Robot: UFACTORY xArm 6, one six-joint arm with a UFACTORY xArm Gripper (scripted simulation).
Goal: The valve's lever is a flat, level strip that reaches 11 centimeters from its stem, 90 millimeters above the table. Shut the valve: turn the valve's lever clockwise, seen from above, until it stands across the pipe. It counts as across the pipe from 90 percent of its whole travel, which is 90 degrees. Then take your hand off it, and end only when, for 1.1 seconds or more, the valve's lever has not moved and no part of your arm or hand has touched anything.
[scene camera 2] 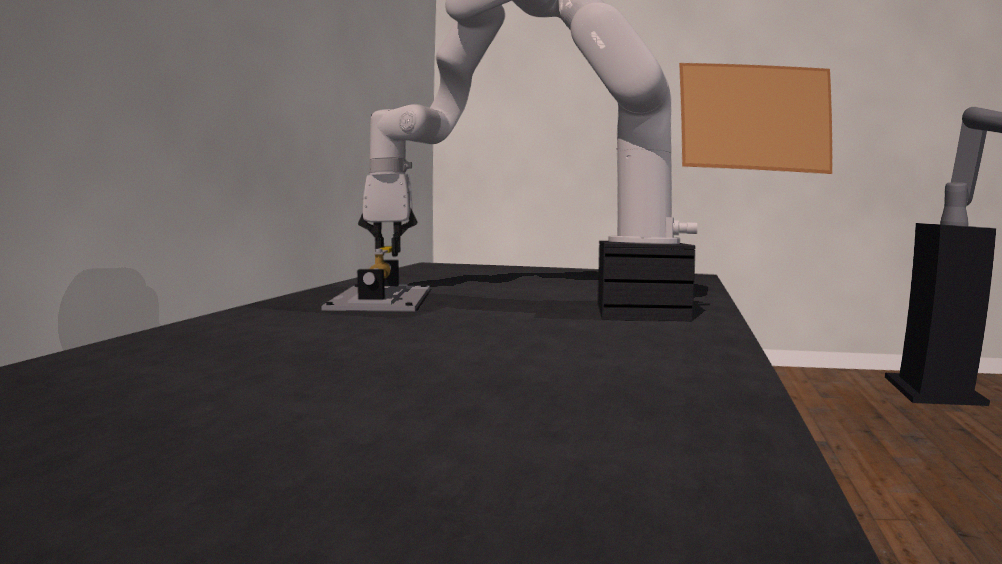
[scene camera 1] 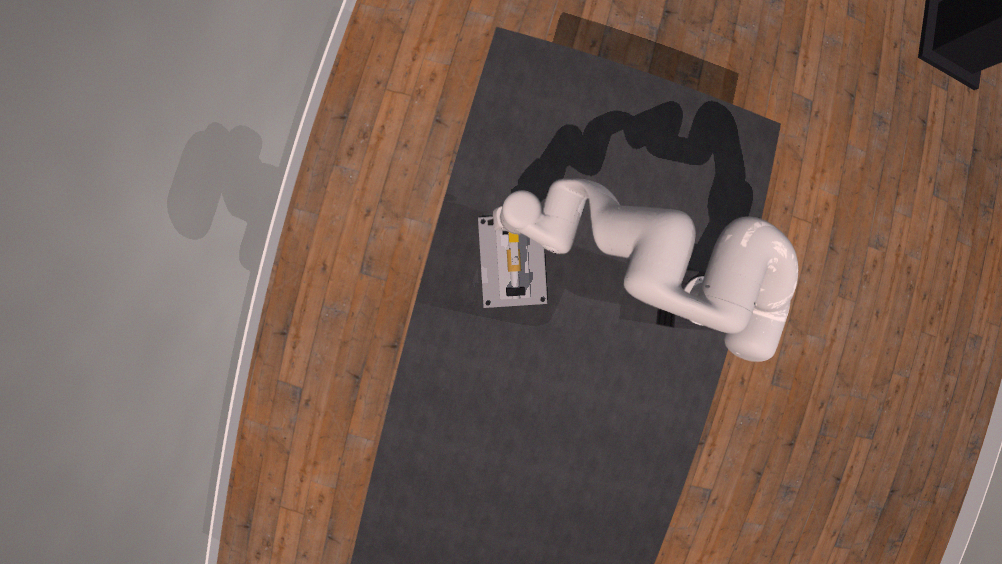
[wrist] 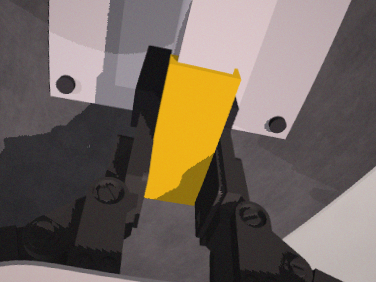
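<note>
A yellow lever is visible in the pictures, together with the gripper.
</note>
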